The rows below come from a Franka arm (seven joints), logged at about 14 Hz.
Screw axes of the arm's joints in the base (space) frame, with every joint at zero. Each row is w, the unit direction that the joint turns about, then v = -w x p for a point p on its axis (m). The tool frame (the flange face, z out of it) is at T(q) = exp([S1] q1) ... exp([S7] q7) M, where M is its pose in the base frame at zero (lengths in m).
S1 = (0, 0, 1, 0, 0, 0)
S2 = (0, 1, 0, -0.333, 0, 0)
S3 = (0, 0, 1, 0, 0, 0)
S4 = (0, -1, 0, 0.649, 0, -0.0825)
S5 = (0, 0, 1, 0, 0, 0)
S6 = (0, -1, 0, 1.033, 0, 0)
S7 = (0, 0, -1, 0, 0.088, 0)
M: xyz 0.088 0 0.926 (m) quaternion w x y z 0 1 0 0
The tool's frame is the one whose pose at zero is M.
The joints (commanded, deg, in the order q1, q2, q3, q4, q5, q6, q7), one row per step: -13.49, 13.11, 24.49, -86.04, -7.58, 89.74, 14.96; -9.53, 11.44, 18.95, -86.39, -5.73, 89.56, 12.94; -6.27, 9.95, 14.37, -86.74, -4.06, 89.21, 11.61; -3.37, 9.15, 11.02, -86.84, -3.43, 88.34, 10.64; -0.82, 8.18, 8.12, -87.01, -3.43, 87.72, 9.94; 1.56, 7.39, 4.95, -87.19, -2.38, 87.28, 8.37
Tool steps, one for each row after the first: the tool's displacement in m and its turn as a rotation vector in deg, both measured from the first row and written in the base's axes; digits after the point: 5 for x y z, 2 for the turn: -0.00468, -0.00652, 0.00963, 0.49, -0.43, 0.32; -0.01001, -0.01250, 0.01918, 1.13, -0.77, 0.21; -0.01452, -0.01336, 0.02429, 1.12, -0.43, 0.68; -0.01944, -0.01493, 0.03139, 0.63, -0.56, 1.04; -0.02323, -0.01907, 0.03693, 1.36, -0.53, 1.73
